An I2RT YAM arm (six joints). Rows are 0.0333 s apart.
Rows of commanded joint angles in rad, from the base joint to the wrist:
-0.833, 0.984, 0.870, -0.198, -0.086, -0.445
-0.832, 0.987, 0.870, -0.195, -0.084, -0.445
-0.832, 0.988, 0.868, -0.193, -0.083, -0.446
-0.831, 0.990, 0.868, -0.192, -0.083, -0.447
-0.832, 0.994, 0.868, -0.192, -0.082, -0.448
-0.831, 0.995, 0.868, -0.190, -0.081, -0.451
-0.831, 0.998, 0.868, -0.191, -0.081, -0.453
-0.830, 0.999, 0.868, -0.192, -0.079, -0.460
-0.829, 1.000, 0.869, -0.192, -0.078, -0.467
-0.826, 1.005, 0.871, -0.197, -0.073, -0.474
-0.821, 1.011, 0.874, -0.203, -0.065, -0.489
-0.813, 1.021, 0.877, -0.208, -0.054, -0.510
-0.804, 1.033, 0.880, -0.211, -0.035, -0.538
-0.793, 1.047, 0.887, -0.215, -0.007, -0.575
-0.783, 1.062, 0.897, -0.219, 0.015, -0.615
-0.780, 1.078, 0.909, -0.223, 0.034, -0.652
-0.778, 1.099, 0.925, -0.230, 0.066, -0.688
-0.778, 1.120, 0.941, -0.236, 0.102, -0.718
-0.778, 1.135, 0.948, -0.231, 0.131, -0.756
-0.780, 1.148, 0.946, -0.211, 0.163, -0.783
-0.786, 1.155, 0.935, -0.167, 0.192, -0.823
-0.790, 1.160, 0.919, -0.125, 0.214, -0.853
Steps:
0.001, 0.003, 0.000, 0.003, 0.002, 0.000
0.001, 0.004, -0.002, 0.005, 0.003, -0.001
0.002, 0.006, -0.002, 0.006, 0.003, -0.002
0.001, 0.010, -0.002, 0.006, 0.004, -0.003
0.002, 0.011, -0.002, 0.008, 0.005, -0.006
0.002, 0.014, -0.002, 0.007, 0.005, -0.008
0.003, 0.015, -0.002, 0.006, 0.007, -0.015
0.004, 0.016, -0.001, 0.006, 0.008, -0.022
0.007, 0.021, 0.001, 0.001, 0.013, -0.029
0.012, 0.027, 0.004, -0.005, 0.021, -0.044
0.020, 0.037, 0.007, -0.010, 0.032, -0.065
0.029, 0.049, 0.010, -0.013, 0.051, -0.093
0.040, 0.063, 0.017, -0.017, 0.079, -0.130
0.050, 0.078, 0.027, -0.021, 0.101, -0.170
0.053, 0.094, 0.039, -0.025, 0.120, -0.207
0.055, 0.115, 0.055, -0.032, 0.152, -0.243
0.055, 0.136, 0.071, -0.038, 0.188, -0.273
0.055, 0.151, 0.078, -0.033, 0.217, -0.311
0.053, 0.164, 0.076, -0.013, 0.249, -0.338
0.047, 0.171, 0.065, 0.031, 0.278, -0.378
0.043, 0.176, 0.049, 0.073, 0.300, -0.408

